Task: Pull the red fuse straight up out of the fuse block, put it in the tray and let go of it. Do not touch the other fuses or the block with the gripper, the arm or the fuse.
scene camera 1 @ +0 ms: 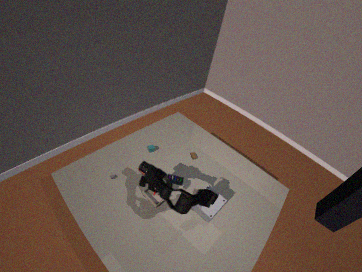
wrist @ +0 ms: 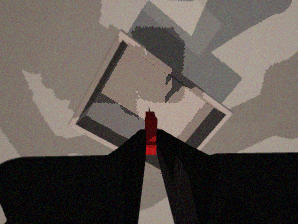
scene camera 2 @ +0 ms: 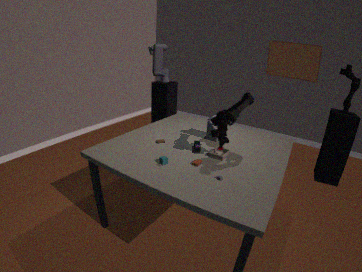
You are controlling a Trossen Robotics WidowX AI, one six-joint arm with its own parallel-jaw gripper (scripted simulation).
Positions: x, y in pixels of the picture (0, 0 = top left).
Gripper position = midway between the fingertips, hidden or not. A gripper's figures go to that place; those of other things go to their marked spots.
Scene:
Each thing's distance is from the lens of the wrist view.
my gripper [wrist: 150, 134]: 0.11 m
shallow tray [wrist: 131, 79]: 0.15 m

